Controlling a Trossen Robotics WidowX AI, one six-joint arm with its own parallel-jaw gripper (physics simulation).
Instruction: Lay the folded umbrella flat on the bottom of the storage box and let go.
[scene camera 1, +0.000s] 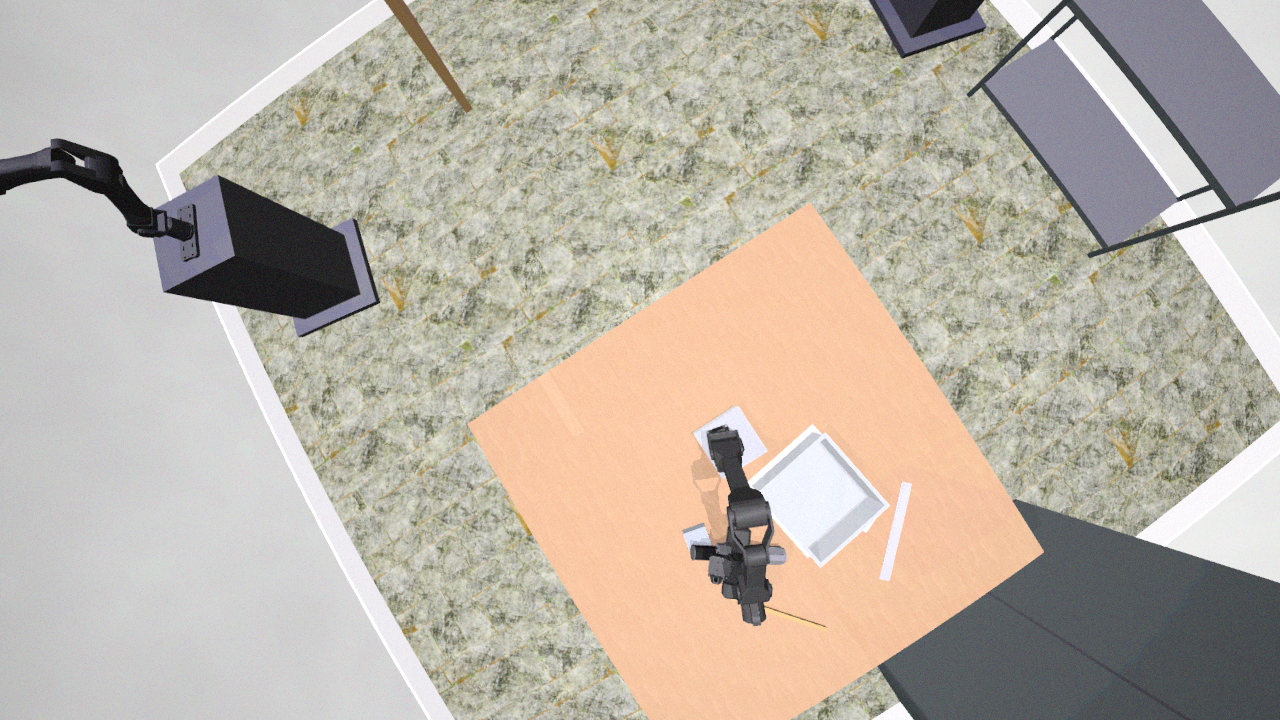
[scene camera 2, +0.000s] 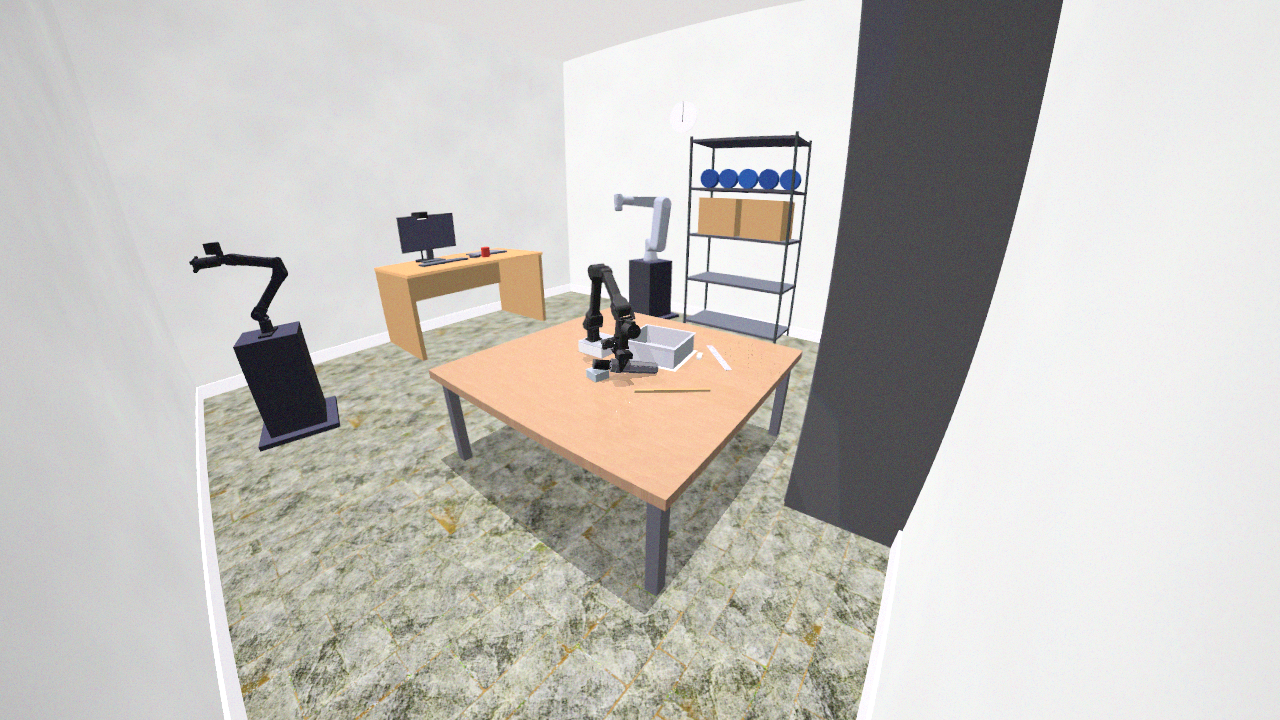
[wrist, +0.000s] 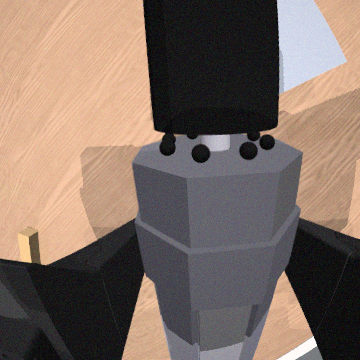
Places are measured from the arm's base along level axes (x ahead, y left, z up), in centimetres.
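Pixels of known places: gripper, fingertip midpoint: (scene camera 1: 728, 552) (scene camera 2: 619, 369) (wrist: 209, 221); arm's base at its link origin: (scene camera 1: 720, 438) (scene camera 2: 593, 339).
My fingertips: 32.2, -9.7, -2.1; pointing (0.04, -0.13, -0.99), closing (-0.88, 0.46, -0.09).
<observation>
Ahead of a thing's pixels: the offset from my fingertips to its top centre, as dx, dy, dz.
The folded umbrella @(+1.1, +2.6, +5.7) (scene camera 1: 776, 554) (scene camera 2: 640, 367) (wrist: 220, 210) has a grey faceted body and a thick black handle. It lies level and low over the table, outside the box; whether it touches the table I cannot tell. My gripper (scene camera 2: 622, 361) (wrist: 209, 221) is shut on the grey body near the handle, one finger on each side; in scene camera 1 the arm hides the fingertips. The open storage box @(-6.8, +29.7, +6.1) (scene camera 1: 845, 530) (scene camera 2: 677, 352), white-grey with low walls, stands beside the arm. The umbrella's grey end points to the box's side of the table.
A small blue-grey block @(-5.8, -7.2, +0.0) (scene camera 1: 695, 534) (scene camera 2: 597, 375) lies near the handle. A thin wooden stick @(+23.9, +7.4, -2.4) (scene camera 1: 796, 617) (scene camera 2: 671, 390) (wrist: 29, 246) lies toward the front. A white strip @(+13.9, +49.4, -3.4) (scene camera 1: 896, 531) (scene camera 2: 718, 357) lies beyond the box. The arm stands on a white base (scene camera 1: 751, 440).
</observation>
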